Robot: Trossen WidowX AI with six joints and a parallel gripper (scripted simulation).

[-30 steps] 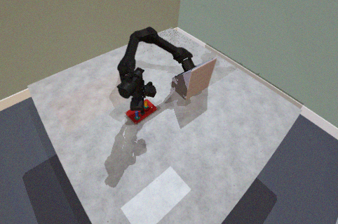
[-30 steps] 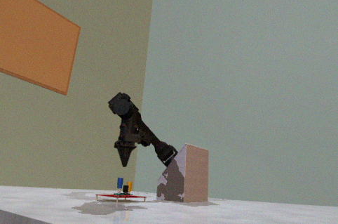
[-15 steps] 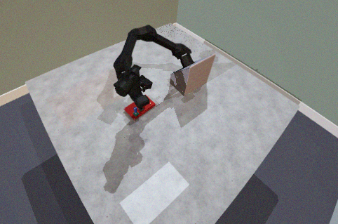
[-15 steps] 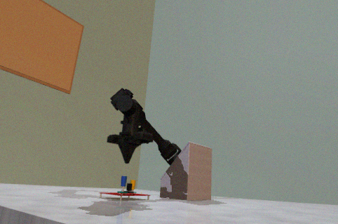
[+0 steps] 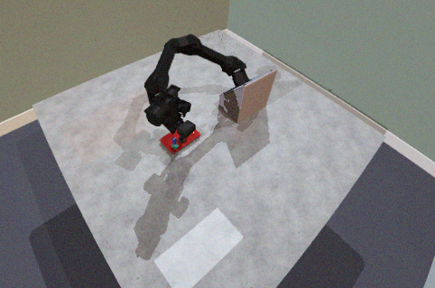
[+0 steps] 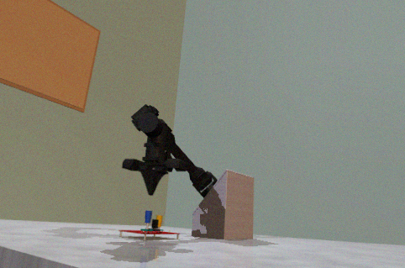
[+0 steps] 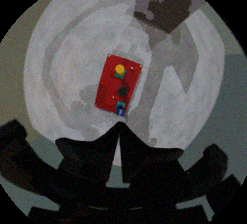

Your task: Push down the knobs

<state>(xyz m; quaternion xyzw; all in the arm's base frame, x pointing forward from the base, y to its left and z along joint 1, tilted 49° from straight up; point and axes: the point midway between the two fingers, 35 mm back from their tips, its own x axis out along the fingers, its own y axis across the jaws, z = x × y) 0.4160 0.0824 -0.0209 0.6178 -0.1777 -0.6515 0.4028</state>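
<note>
The blue knob is 60 mm below my gripper tip. From my gripper tip the other things lie so: yellow knob 80 mm behind, 40 mm to the right, 70 mm below.
</note>
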